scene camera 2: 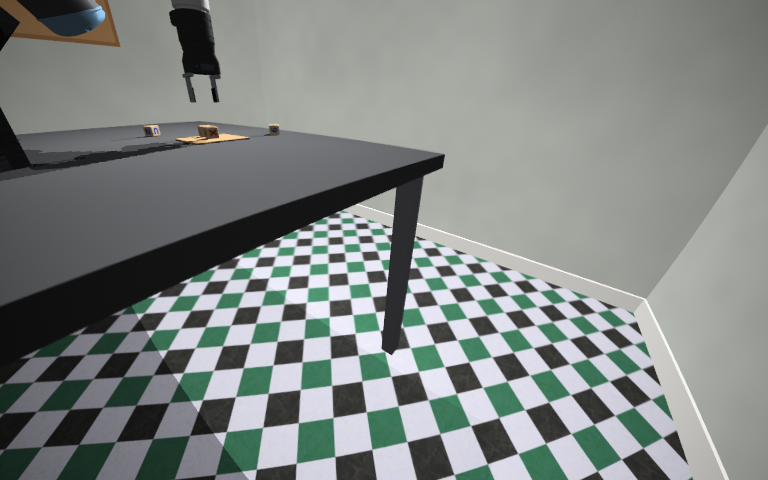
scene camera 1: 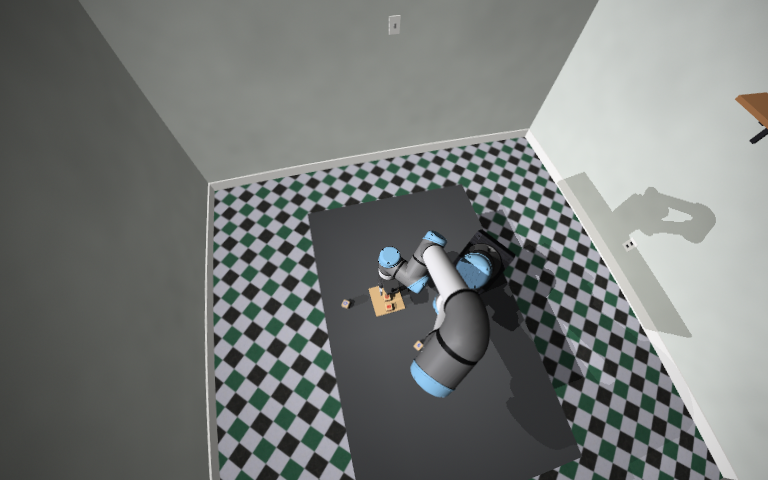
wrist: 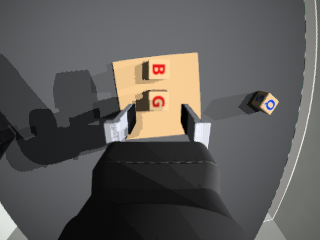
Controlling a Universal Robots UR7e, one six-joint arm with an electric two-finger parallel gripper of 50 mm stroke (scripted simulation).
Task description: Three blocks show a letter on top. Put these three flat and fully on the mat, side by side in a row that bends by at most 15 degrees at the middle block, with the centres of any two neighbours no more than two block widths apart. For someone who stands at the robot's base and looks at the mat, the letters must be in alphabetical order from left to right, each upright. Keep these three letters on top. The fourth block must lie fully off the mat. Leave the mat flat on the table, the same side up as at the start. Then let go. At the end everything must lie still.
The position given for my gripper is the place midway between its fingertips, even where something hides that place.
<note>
In view: my gripper (scene camera 2: 205,102) and a mat (wrist: 133,85).
My gripper shows as well in the wrist view (wrist: 158,113).
</note>
